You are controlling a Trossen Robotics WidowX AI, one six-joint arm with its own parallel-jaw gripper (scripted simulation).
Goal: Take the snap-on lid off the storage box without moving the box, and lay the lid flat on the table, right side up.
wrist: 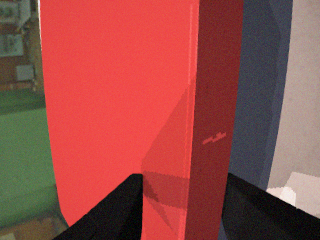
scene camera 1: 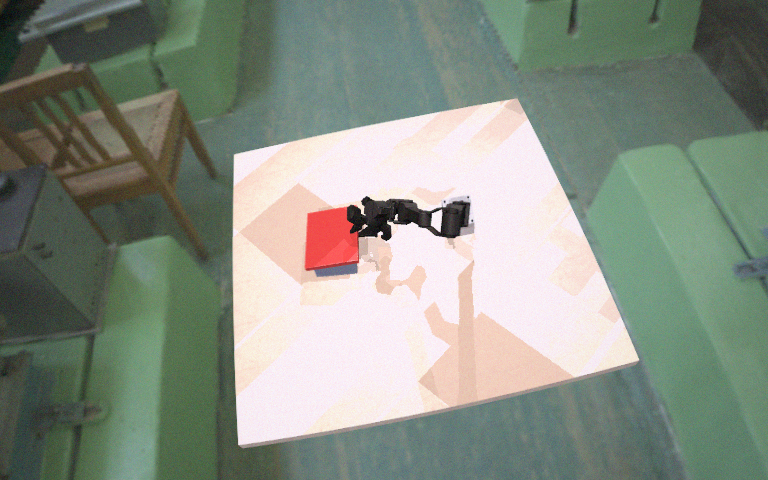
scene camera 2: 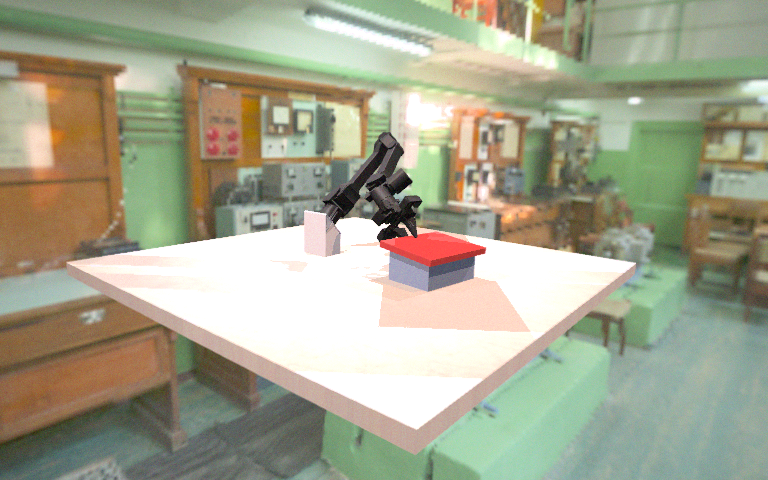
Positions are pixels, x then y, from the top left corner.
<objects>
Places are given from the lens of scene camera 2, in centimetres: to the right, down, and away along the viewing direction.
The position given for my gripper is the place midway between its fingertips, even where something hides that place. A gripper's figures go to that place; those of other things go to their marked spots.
my gripper (scene camera 2: 413, 241): 9, 0, 144
flat red lid (scene camera 2: 434, 248): 14, 2, 135
grey-blue storage box (scene camera 2: 403, 270): 5, 8, 134
</objects>
